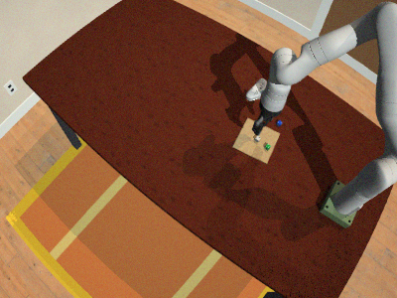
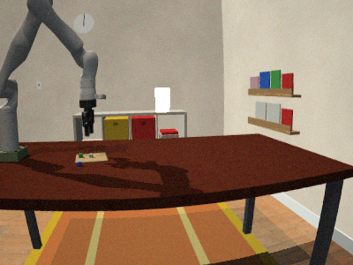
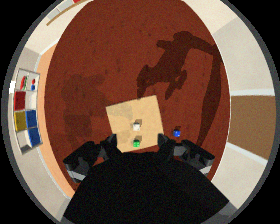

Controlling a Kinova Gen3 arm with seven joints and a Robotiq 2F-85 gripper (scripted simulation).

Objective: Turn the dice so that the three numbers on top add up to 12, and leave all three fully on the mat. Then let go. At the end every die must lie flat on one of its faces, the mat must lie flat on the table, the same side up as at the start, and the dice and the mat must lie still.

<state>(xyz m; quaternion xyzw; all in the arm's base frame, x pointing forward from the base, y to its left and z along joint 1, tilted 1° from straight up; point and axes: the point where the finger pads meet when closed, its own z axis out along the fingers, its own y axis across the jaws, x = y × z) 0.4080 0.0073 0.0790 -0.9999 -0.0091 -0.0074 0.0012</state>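
Right now the blue die is 120 mm to the right of my hand, 110 mm below it and 20 mm behind it. Also, from my hand: white die (100 mm below); green die (100 mm below, 50 mm behind); tan mat (110 mm below).
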